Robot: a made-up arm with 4 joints. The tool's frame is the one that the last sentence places.
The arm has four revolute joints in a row. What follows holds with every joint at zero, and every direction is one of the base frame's.
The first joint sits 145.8 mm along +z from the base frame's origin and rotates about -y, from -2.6 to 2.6 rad.
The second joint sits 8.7 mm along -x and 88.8 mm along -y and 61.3 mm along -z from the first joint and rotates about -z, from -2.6 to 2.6 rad.
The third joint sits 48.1 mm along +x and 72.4 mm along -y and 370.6 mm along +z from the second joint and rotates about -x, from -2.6 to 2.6 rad.
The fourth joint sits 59 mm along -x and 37.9 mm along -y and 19.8 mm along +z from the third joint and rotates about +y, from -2.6 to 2.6 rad.
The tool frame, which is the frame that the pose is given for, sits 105.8 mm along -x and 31.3 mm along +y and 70 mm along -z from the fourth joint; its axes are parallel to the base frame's.
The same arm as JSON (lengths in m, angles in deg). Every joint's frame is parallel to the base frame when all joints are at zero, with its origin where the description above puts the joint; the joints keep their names.
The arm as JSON. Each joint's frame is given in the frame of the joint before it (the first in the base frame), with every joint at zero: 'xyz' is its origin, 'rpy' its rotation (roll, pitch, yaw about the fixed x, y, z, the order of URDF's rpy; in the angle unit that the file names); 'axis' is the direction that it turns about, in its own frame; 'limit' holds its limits. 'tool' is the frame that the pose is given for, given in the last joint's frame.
{"units": {"length": "m", "angle": "deg"}, "joints": [{"name": "joint 1", "type": "revolute", "origin": {"xyz": [0.0, 0.0, 0.1458], "rpy": [0.0, 0.0, 0.0]}, "axis": [0.0, -1.0, 0.0], "limit": {"lower": -148.97, "upper": 148.97}}, {"name": "joint 2", "type": "revolute", "origin": {"xyz": [-0.0087, -0.0888, -0.0613], "rpy": [0.0, 0.0, 0.0]}, "axis": [0.0, 0.0, -1.0], "limit": {"lower": -148.97, "upper": 148.97}}, {"name": "joint 3", "type": "revolute", "origin": {"xyz": [0.0481, -0.0724, 0.3706], "rpy": [0.0, 0.0, 0.0]}, "axis": [-1.0, 0.0, 0.0], "limit": {"lower": -148.97, "upper": 148.97}}, {"name": "joint 4", "type": "revolute", "origin": {"xyz": [-0.059, -0.0379, 0.0198], "rpy": [0.0, 0.0, 0.0]}, "axis": [0.0, 1.0, 0.0], "limit": {"lower": -148.97, "upper": 148.97}}], "tool": {"origin": {"xyz": [-0.1058, 0.0313, -0.07], "rpy": [0.0, 0.0, 0.0]}}}
